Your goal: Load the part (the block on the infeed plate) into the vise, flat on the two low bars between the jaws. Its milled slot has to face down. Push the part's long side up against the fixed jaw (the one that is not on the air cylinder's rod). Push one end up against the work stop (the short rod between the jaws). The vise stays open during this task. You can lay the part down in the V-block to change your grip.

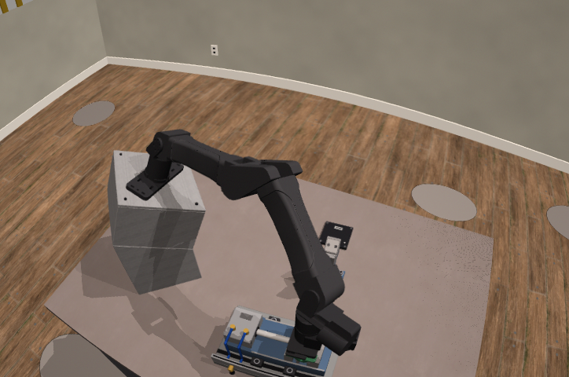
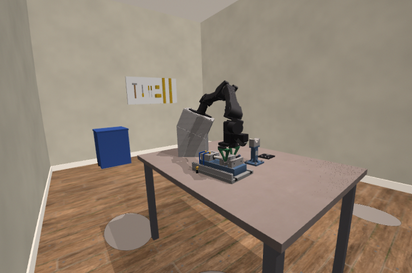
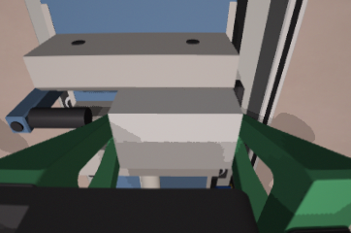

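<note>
Right now my hand is right at the part. The rest, counted from my hand: work stop rod: 70 mm to the left, 10 mm below; air cylinder: 170 mm behind, 10 mm to the left, 20 mm below; piston rod: 90 mm behind, 10 mm to the left, 20 mm below.
</note>
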